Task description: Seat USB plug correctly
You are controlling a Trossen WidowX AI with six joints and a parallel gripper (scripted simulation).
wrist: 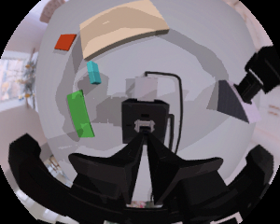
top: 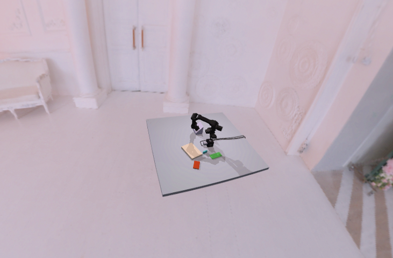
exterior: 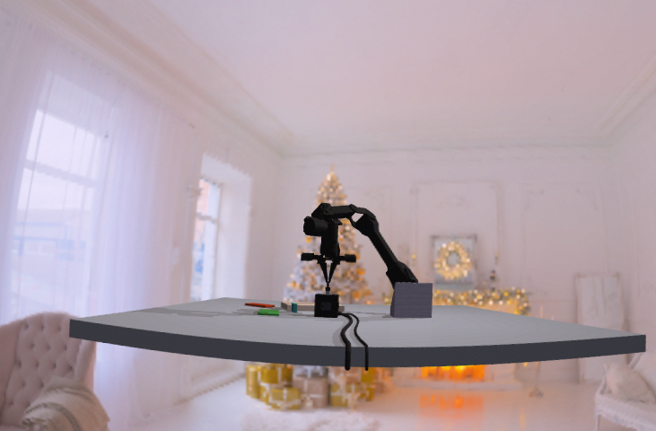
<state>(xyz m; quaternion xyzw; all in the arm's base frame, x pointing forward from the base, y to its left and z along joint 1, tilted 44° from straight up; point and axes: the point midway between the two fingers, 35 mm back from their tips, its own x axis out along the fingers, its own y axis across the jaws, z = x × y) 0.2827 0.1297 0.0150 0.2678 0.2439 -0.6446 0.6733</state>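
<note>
The dark USB plug lies 20 mm below my gripper tip. From my gripper tip the other things lie so: teal block: 130 mm ahead, 100 mm to the right, 100 mm below; then USB socket: 50 mm below; then green block: 200 mm ahead, 110 mm below, 20 mm to the left.
</note>
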